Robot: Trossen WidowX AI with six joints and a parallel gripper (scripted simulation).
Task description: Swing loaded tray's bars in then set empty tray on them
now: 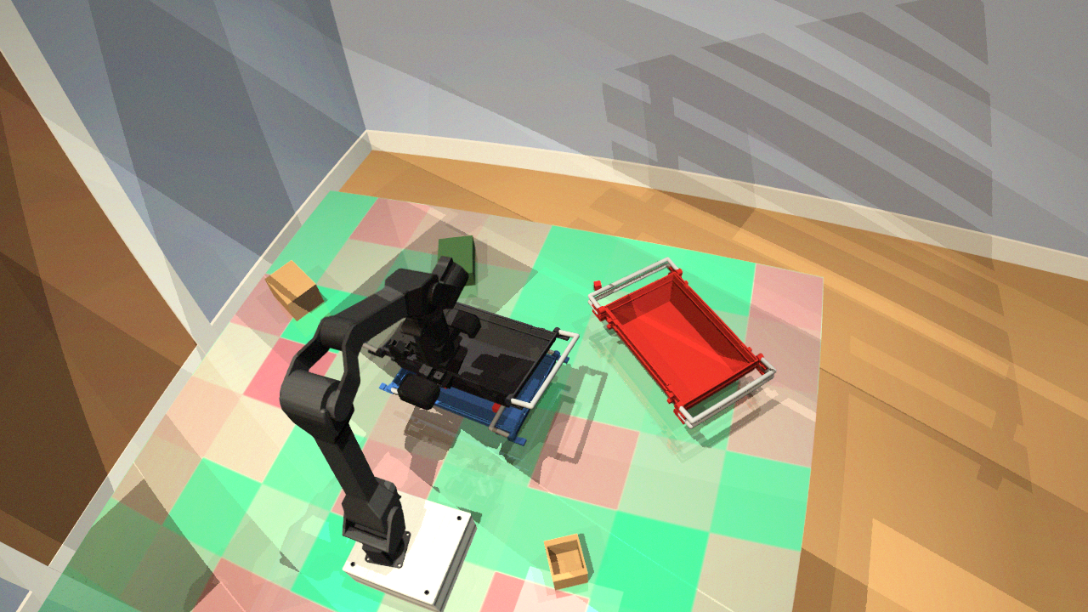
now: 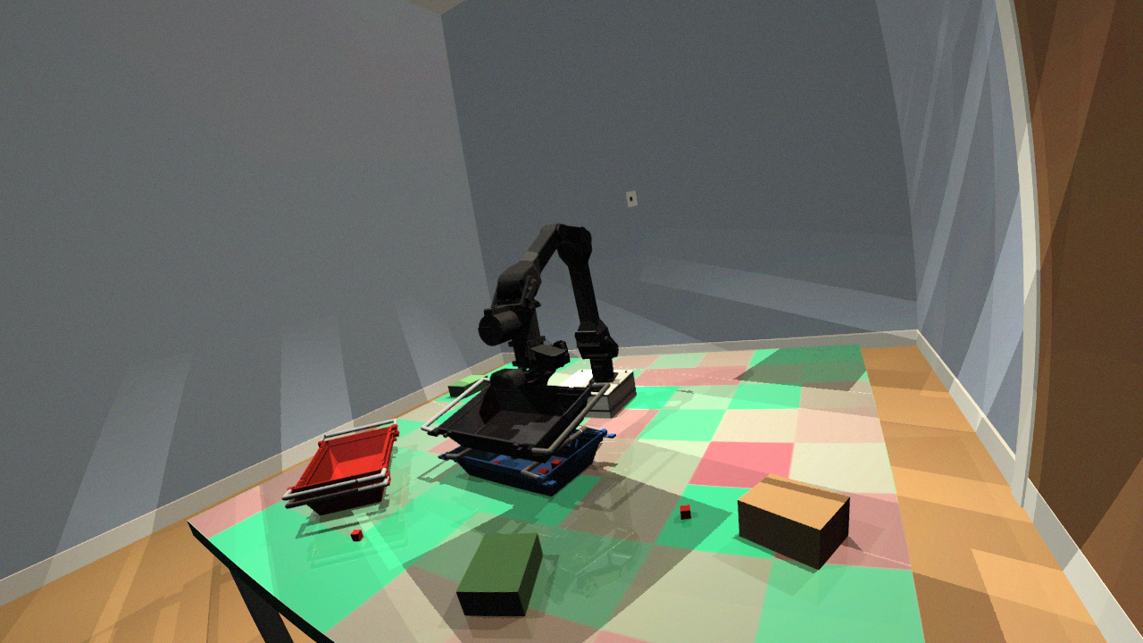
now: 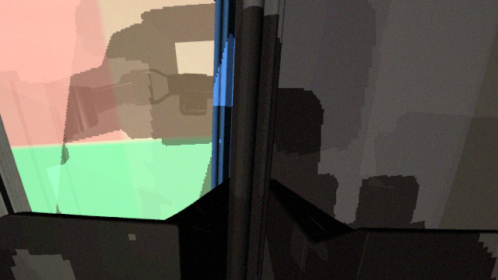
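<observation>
Right now the black tray is 80 mm ahead of my gripper tip, 20 mm to the right of it and 10 mm above it. Also, from my gripper tip: small brown box 270 mm behind, 240 mm to the right, 90 mm below.
</observation>
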